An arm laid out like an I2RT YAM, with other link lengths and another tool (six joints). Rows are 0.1 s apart.
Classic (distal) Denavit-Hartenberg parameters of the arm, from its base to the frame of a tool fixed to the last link. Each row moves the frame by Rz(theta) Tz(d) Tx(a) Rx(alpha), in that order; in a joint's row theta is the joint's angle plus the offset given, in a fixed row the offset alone. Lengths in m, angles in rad.
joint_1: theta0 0  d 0.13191  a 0.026  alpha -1.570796
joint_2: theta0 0  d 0  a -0.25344  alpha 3.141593
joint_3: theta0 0.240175  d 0  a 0.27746  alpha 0
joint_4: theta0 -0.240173  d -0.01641  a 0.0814  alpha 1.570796
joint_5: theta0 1.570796  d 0.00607  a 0  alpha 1.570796
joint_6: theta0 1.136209  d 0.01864  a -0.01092  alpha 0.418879
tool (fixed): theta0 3.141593  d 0.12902  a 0  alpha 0
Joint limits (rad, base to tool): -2.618..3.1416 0..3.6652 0..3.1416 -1.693..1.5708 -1.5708..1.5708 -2.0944..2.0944
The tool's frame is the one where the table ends.
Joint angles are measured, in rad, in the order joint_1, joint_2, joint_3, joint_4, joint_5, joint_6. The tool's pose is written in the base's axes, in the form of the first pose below.
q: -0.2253 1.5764 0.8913 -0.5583 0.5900 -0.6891
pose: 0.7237 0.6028 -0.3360 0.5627 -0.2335 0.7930 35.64 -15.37 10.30
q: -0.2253 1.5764 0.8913 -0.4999 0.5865 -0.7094
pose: 0.7280 0.6110 -0.3110 0.5299 -0.2136 0.8207 36.63 -15.47 10.86
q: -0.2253 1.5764 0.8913 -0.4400 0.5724 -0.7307
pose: 0.7287 0.6255 -0.2790 0.4942 -0.1980 0.8465 37.68 -15.46 11.42
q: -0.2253 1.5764 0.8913 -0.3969 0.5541 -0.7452
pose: 0.7263 0.6401 -0.2505 0.4664 -0.1911 0.8637 38.47 -15.37 11.81
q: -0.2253 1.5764 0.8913 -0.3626 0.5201 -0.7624
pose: 0.7141 0.6651 -0.2184 0.4460 -0.1918 0.8742 39.22 -15.07 12.00
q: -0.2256 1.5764 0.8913 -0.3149 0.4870 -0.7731
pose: 0.7065 0.6855 -0.1762 0.4096 -0.1929 0.8916 40.13 -14.84 12.46
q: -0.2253 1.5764 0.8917 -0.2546 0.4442 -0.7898
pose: 0.6894 0.7133 -0.1258 0.3645 -0.1915 0.9113 41.28 -14.49 13.12
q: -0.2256 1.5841 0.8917 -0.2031 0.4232 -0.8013
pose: 0.6790 0.7277 -0.0973 0.3314 -0.1856 0.9251 42.11 -14.38 13.51
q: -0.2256 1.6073 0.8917 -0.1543 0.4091 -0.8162
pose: 0.6665 0.7406 -0.0857 0.3167 -0.1772 0.9318 42.86 -14.30 13.25
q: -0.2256 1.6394 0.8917 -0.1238 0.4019 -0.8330
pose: 0.6534 0.7512 -0.0935 0.3280 -0.1696 0.9293 43.31 -14.23 12.35
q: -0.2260 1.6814 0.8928 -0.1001 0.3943 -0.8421
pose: 0.6432 0.7588 -0.1026 0.3484 -0.1707 0.9217 43.64 -14.18 10.94
